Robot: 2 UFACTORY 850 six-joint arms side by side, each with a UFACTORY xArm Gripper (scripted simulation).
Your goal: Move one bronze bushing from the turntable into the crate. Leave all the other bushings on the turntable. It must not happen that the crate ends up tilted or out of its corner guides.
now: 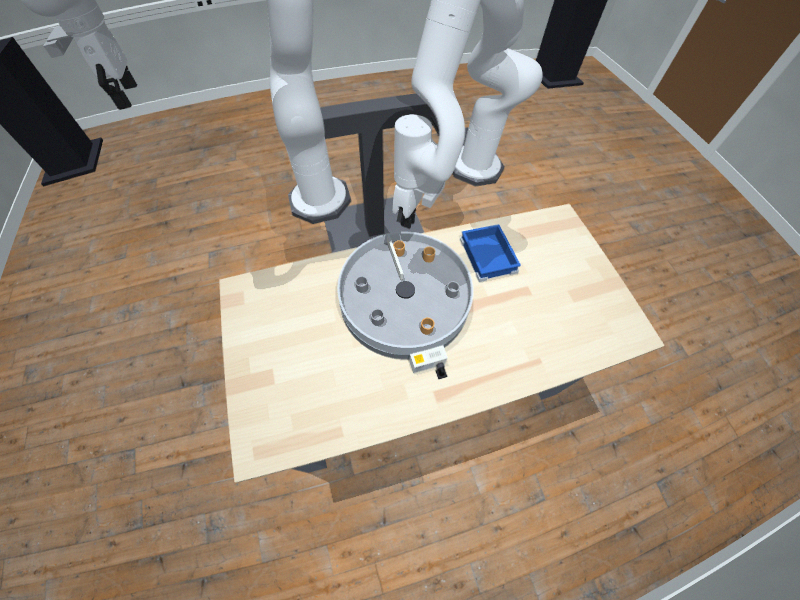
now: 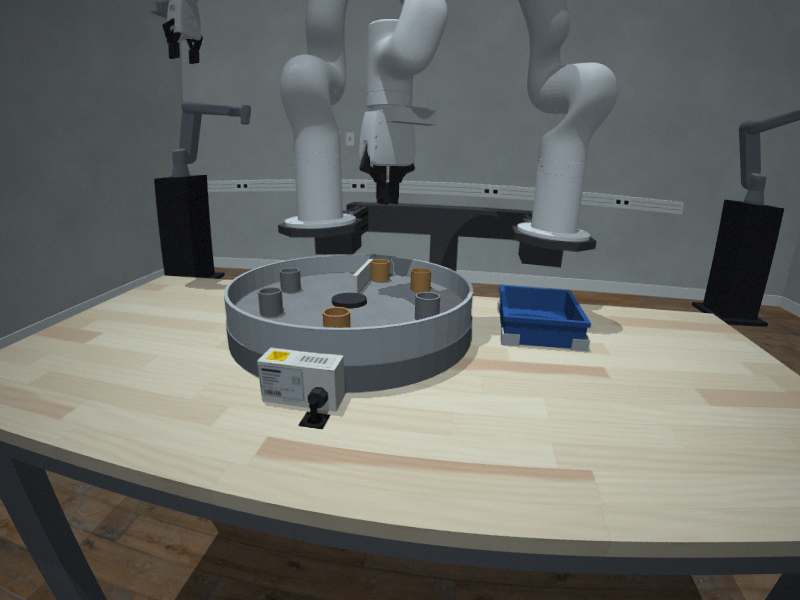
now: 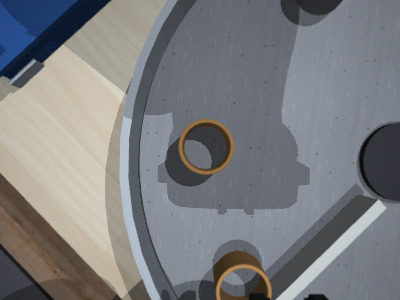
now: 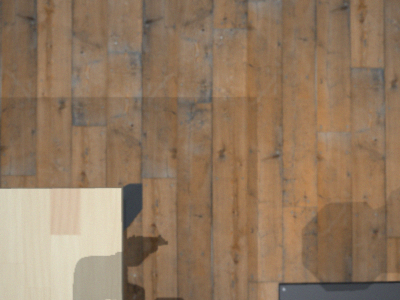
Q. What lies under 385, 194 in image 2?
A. My left gripper.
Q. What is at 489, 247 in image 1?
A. A blue crate.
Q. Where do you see a blue crate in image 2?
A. At 525, 305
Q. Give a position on a grey turntable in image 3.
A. At 303, 96
